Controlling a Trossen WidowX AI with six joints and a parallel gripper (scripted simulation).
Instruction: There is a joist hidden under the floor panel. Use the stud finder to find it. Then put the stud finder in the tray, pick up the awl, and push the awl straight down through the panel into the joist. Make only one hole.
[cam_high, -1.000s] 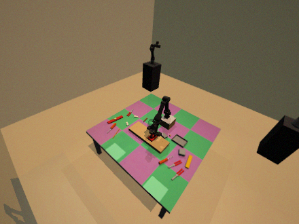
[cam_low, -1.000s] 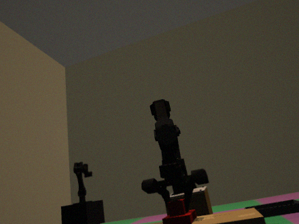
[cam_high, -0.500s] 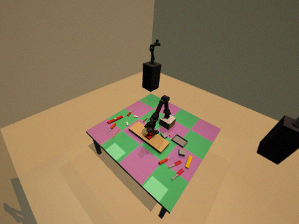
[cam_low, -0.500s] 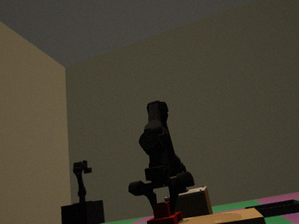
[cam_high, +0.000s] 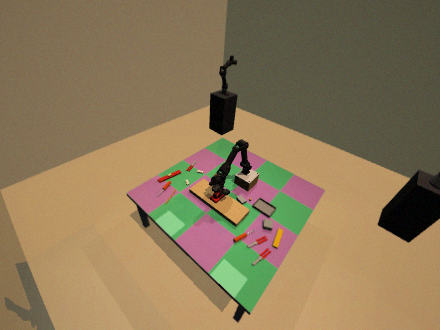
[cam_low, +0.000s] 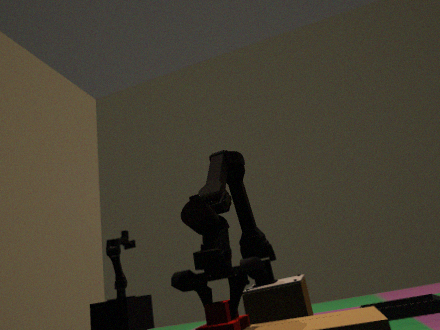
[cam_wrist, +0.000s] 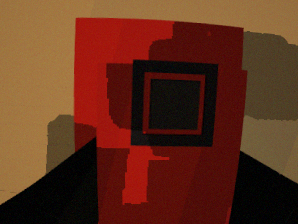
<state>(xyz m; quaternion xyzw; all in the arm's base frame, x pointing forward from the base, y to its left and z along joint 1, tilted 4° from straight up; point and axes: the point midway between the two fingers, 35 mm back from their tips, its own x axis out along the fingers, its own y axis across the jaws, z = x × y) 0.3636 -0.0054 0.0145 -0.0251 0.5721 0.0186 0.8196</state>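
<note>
My gripper tip is 24 cm past the grey tray, 33 cm to the right of it and 5 cm above it. Also, from my gripper tip: orange pencil (25 cm ahead, 30 cm to the right, 6 cm below); then awl (17 cm behind, 22 cm to the right, 6 cm below); then stud finder (1 cm ahead, 2 cm above).
</note>
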